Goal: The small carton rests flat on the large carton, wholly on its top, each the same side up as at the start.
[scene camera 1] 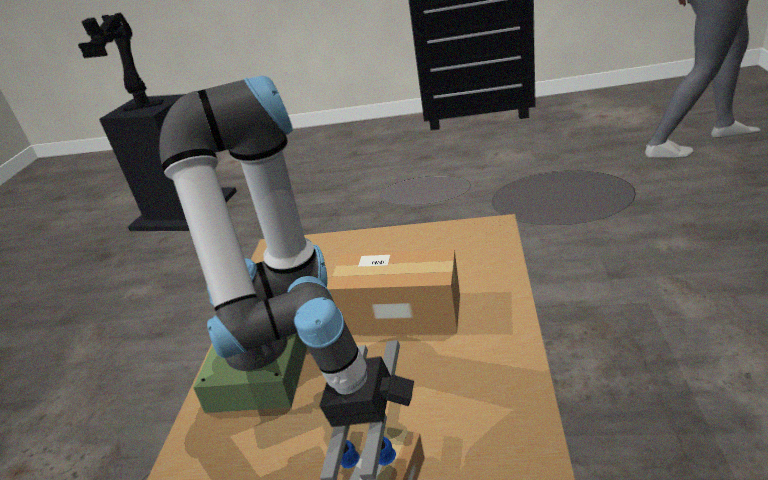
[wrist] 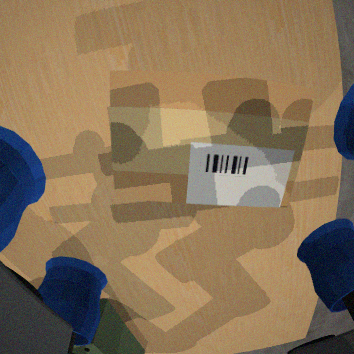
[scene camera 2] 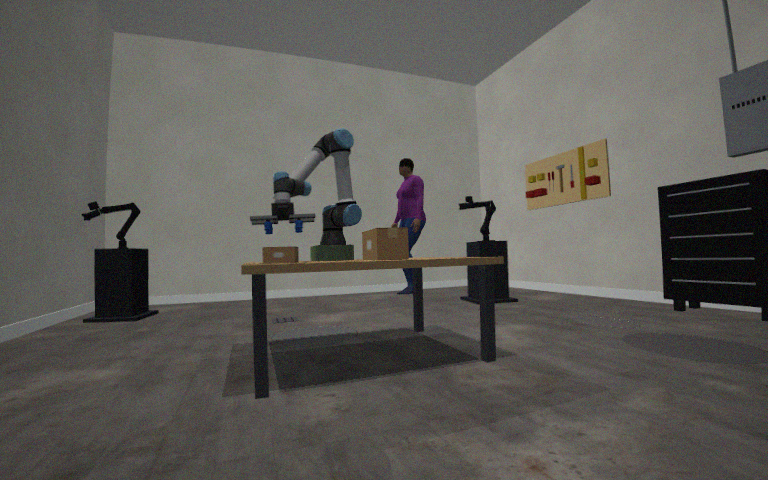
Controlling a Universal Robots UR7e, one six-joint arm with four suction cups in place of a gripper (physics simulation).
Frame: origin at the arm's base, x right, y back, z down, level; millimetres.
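Where they show: hand, its tool point: (wrist: 197, 218) (scene camera 2: 284, 230); arm's base, origin of its link: (scene camera 1: 256, 348) (scene camera 2: 333, 245).
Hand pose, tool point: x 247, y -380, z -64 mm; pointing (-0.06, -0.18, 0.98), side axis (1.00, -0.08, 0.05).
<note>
Things, the pixels of their centre, and the offset from my tool point.
- small carton, middle of its body: (wrist: 205, 134) (scene camera 1: 387, 471) (scene camera 2: 281, 254) dx +14, dy -10, dz +114 mm
- large carton, middle of its body: (scene camera 1: 396, 292) (scene camera 2: 383, 244) dx -493, dy +85, dz +74 mm
The small carton (scene camera 1: 415, 455) (scene camera 2: 279, 255) (wrist: 185, 127) stands on the table top with its tape strip and barcode label facing up. In scene camera 1 it is partly hidden by the gripper and cut off by the lower edge. The large carton (scene camera 1: 351, 308) (scene camera 2: 390, 244) stands apart on the table, past the robot's green base, with tape and a white label on its top. My gripper (scene camera 1: 368, 452) (scene camera 2: 283, 227) is open. Its blue suction cups hang above the small carton with a visible gap in scene camera 2, and nothing hangs from them.
The green base block (scene camera 1: 246, 393) (scene camera 2: 332, 253) stands on the table (scene camera 1: 492, 390) (scene camera 2: 368, 264), between the cartons in scene camera 2. A person in purple (scene camera 2: 410, 195) is behind the table. A person's legs (scene camera 1: 699, 73) show at the back right. Black drawers (scene camera 1: 475, 62) (scene camera 2: 713, 240) stand away from the table.
</note>
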